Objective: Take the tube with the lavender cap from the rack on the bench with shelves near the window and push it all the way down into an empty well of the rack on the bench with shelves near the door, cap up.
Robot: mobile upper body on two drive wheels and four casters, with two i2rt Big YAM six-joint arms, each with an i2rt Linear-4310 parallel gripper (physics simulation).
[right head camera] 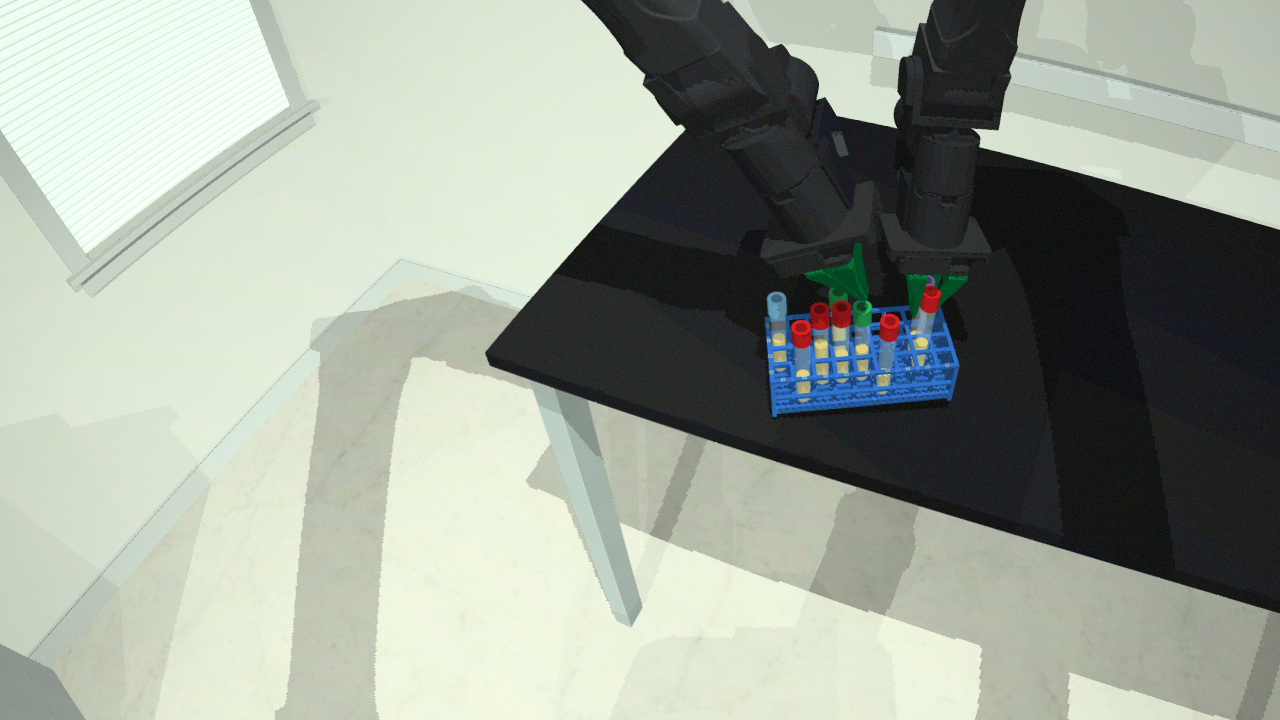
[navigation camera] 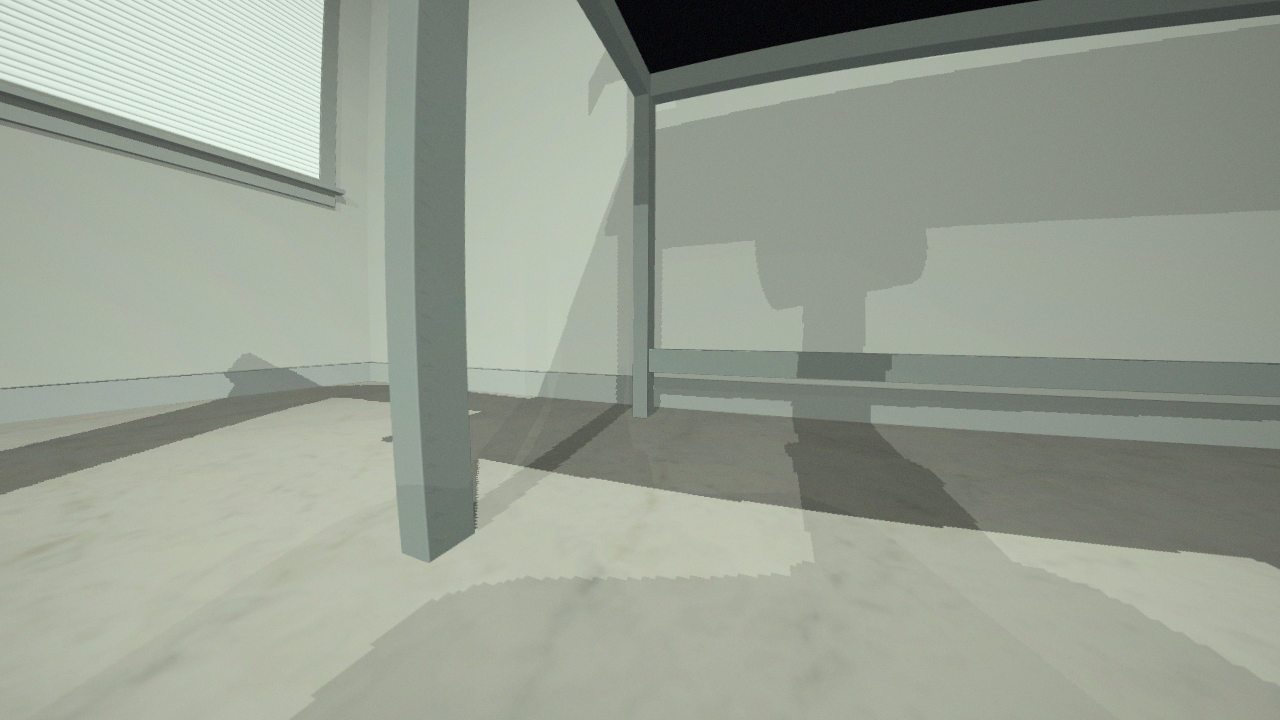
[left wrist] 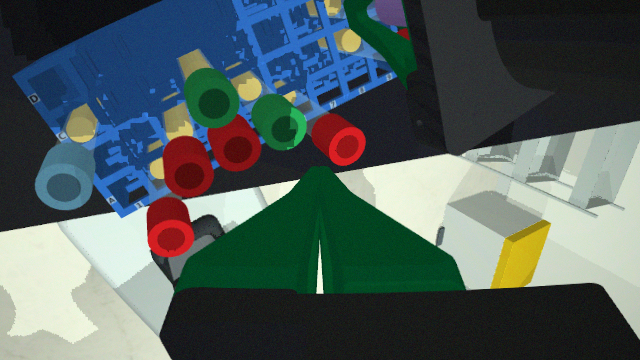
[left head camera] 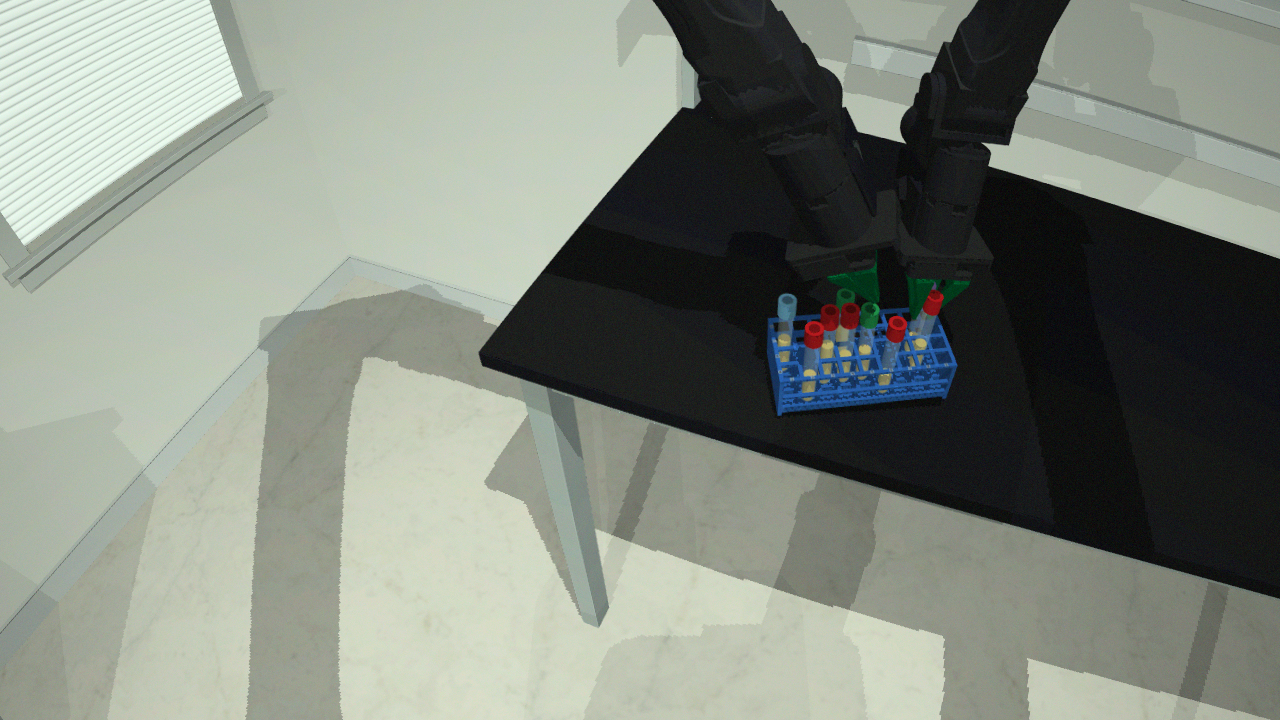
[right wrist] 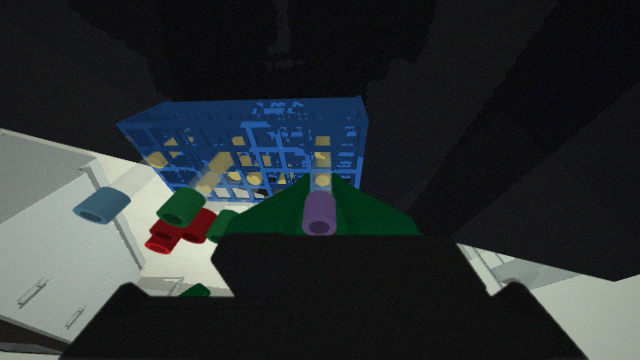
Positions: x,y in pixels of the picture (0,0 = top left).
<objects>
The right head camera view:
my left gripper: 864,295
my right gripper: 920,314
blue tube rack: 936,379
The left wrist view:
my left gripper: 319,181
blue tube rack: 130,65
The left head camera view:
my right gripper: 920,316
blue tube rack: 933,378
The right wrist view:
my right gripper: 320,179
blue tube rack: 284,129
</objects>
